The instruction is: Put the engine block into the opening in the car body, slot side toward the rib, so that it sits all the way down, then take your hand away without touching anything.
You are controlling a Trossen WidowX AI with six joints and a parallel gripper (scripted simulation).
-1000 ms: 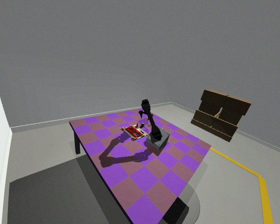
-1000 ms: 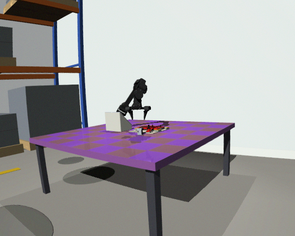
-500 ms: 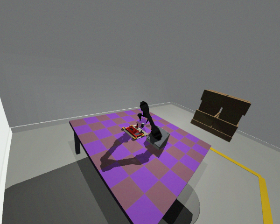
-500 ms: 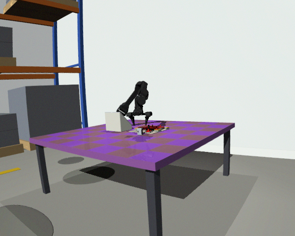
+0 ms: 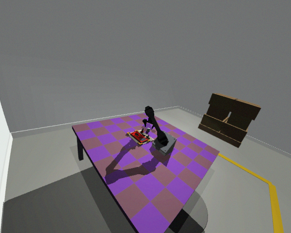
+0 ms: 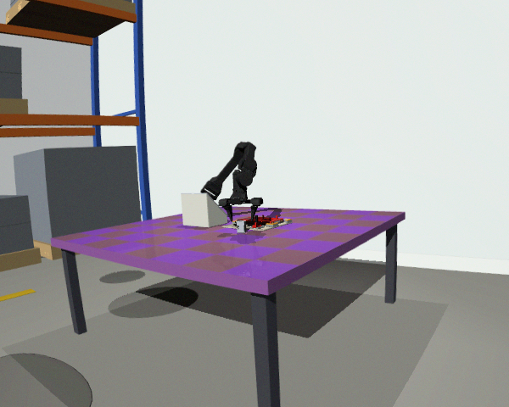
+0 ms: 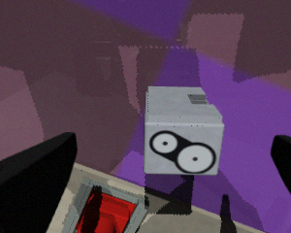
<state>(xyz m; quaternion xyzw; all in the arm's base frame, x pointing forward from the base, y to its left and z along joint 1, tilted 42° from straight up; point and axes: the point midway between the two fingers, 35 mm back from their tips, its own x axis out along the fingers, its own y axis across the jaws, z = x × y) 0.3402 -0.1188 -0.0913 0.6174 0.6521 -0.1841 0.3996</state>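
Now: gripper tip 1 cm past the engine block and 2 cm above it.
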